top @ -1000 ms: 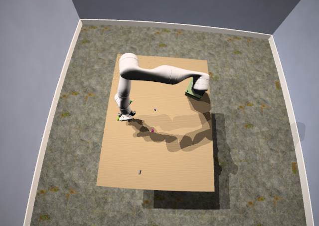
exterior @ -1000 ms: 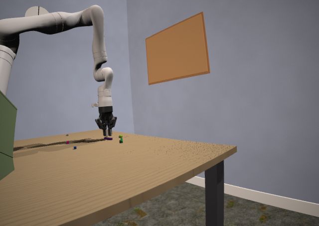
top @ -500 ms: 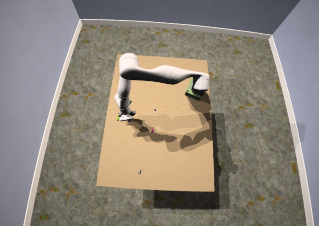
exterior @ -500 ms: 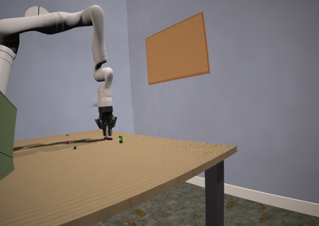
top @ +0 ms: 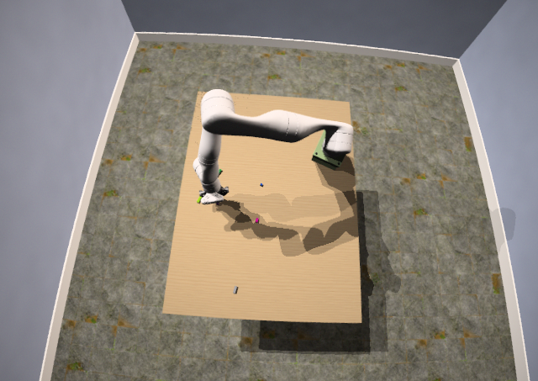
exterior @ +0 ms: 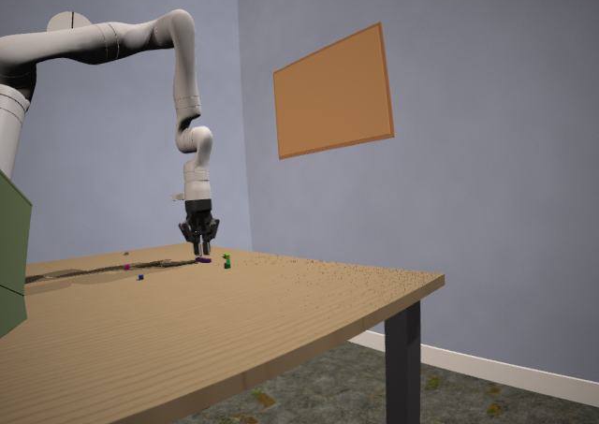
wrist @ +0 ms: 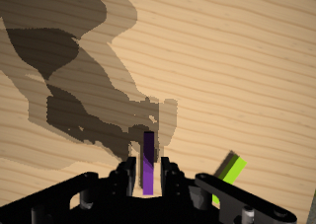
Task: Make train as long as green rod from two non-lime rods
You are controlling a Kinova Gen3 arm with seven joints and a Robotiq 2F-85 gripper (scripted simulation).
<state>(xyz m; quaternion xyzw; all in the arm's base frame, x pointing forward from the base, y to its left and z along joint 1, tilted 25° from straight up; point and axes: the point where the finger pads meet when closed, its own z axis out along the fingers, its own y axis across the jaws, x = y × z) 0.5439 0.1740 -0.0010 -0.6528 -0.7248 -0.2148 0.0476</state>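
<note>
Now: hand 3 cm above the purple rod. Also, from my hand: lime rod: 8 cm ahead, 3 cm below; green rod: 1 cm ahead, 12 cm to the right, 3 cm below; magenta rod: 19 cm behind, 11 cm to the left, 3 cm below.
</note>
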